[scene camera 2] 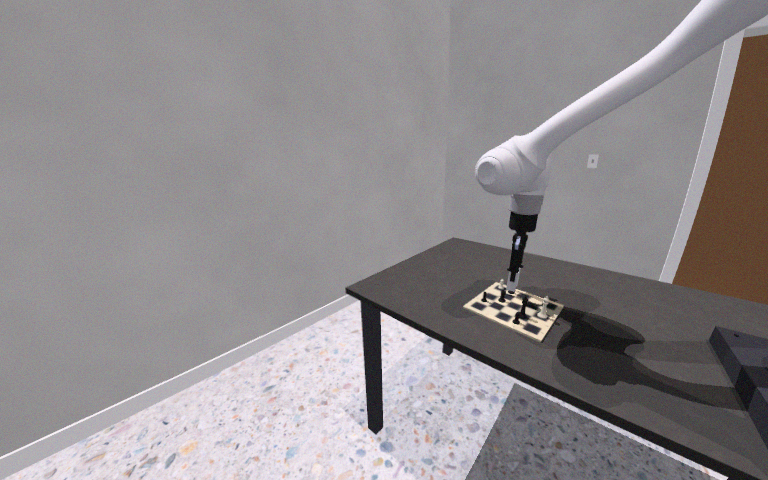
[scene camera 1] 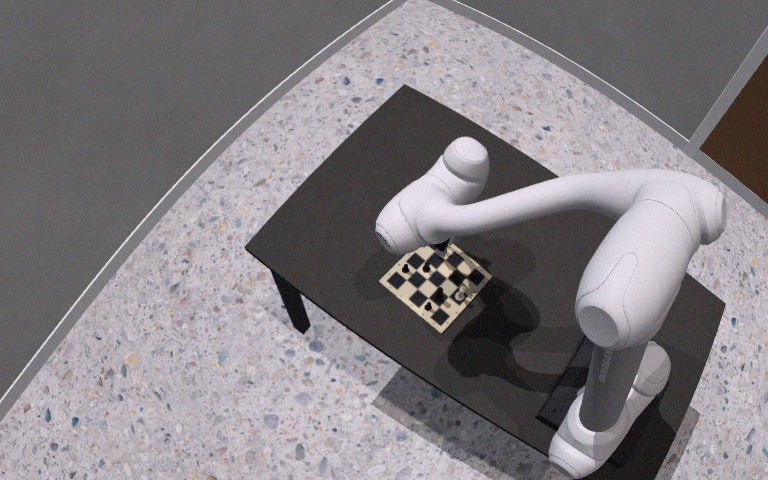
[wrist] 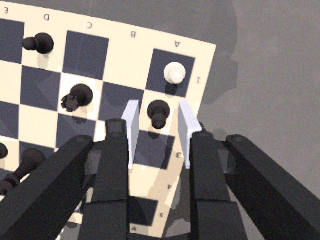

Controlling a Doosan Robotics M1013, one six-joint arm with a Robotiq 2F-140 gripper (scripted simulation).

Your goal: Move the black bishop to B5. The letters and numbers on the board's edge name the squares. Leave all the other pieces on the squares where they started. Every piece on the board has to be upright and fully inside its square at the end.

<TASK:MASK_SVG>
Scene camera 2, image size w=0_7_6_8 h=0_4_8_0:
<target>gripper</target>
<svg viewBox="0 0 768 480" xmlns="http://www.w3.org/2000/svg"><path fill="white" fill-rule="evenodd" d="M538 214L521 215L513 212L510 214L509 228L515 230L516 234L513 235L512 253L510 267L507 269L509 275L506 290L515 292L518 285L520 269L523 268L523 265L521 265L522 255L528 239L528 235L525 235L525 232L535 231Z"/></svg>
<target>chessboard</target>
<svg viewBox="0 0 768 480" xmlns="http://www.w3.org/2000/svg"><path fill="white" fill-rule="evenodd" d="M463 306L463 308L540 343L564 307L562 304L549 300L546 308L547 319L539 318L537 314L541 312L543 307L543 298L515 289L514 294L509 294L508 290L506 290L507 286L503 285L504 289L499 289L500 283L497 282ZM527 296L528 304L525 310L527 318L519 318L520 324L514 324L513 319L515 319L516 312L520 312L523 305L522 298ZM483 292L487 292L487 302L481 301L481 299L483 298ZM501 290L506 291L506 301L504 303L498 301L501 296Z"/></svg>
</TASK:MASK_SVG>
